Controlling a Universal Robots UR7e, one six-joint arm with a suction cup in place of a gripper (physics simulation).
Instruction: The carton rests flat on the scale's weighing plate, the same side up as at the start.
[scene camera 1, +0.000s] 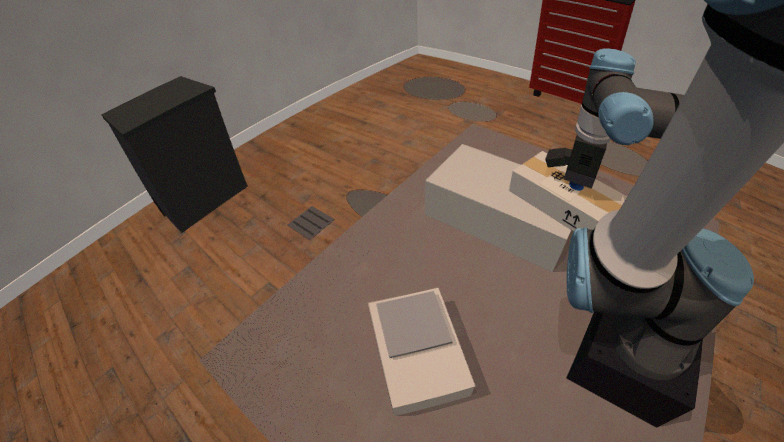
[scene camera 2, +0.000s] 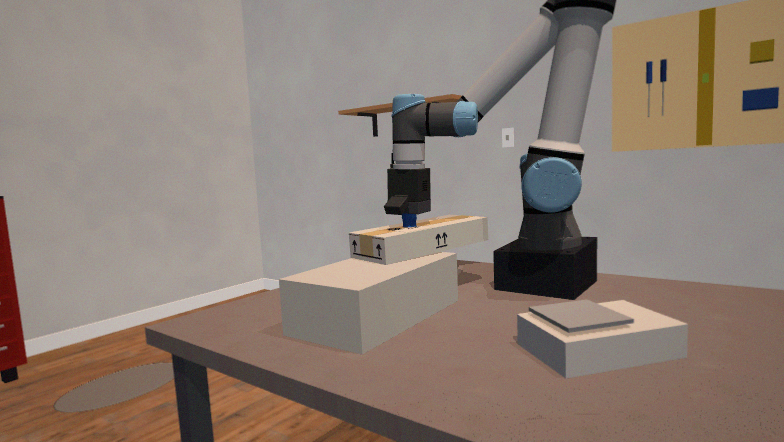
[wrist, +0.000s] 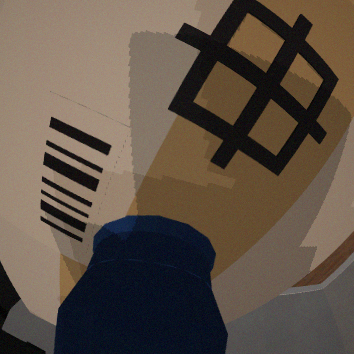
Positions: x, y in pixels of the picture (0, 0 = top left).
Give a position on a scale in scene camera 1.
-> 424, 366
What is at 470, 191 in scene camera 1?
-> A large pale block.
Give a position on a long white carton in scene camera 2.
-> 385, 245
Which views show the large pale block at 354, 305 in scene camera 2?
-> Scene camera 1 and scene camera 2 only.
